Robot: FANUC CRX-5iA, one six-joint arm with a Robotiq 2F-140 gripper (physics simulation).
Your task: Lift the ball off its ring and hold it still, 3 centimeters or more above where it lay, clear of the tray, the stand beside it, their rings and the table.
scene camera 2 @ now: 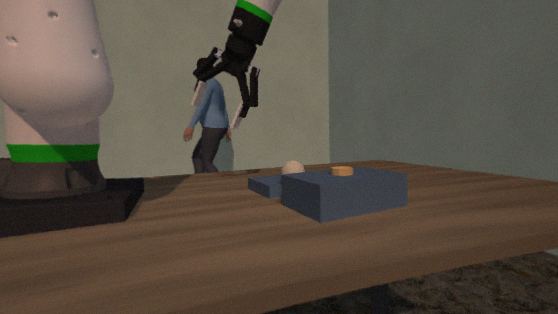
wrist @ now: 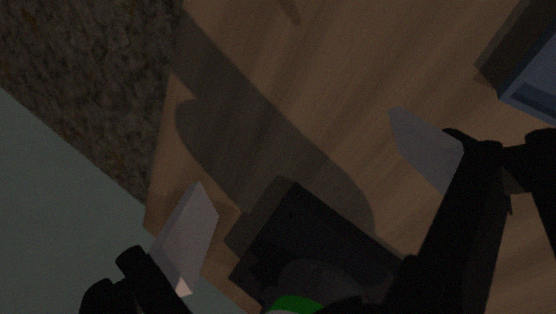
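Where they show: gripper, fingertip midpoint: (scene camera 2: 214, 116) (wrist: 297, 167); arm's base at its link origin: (scene camera 2: 59, 190) (wrist: 322, 294).
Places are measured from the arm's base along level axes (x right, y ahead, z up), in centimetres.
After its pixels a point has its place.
Note:
The pale ball (scene camera 2: 293, 167) @[y 47.0, x -5.2, z 1.4 cm] rests at the low blue-grey tray (scene camera 2: 260, 185) @[y 38.8, x -3.1, z -2.0 cm], partly hidden behind the stand; its ring cannot be seen. The taller blue-grey stand (scene camera 2: 360, 194) @[y 54.1, x 16.7, z -0.7 cm] is nearer the camera and bears an orange ring (scene camera 2: 342, 171) @[y 52.8, x 12.0, z 2.6 cm] on top. My gripper (scene camera 2: 218, 107) @[y 27.8, x -19.7, z 14.8 cm] (wrist: 297, 167) @[y 27.8, x -19.7, z 14.8 cm] is wide open and empty. It hangs tilted, well above the table, higher than the ball and to its left in the scene view. The ball does not show in the wrist view. A blue block corner (wrist: 537, 75) @[y 39.2, x -9.9, z -3.9 cm] shows at its upper right edge; I cannot tell whether it is tray or stand.
The dark robot base (scene camera 2: 65, 215) @[y 7.4, x 12.0, z -2.0 cm] (wrist: 320, 225) @[y 10.3, x -9.8, z -0.6 cm] stands on the wooden table (scene camera 2: 200, 240) @[y 28.9, x 22.4, z -4.2 cm] (wrist: 350, 65) @[y 27.9, x -22.5, z -4.2 cm], left of the tray in the scene view. A person in a blue top (scene camera 2: 215, 115) is beyond the table, behind the gripper in that view.

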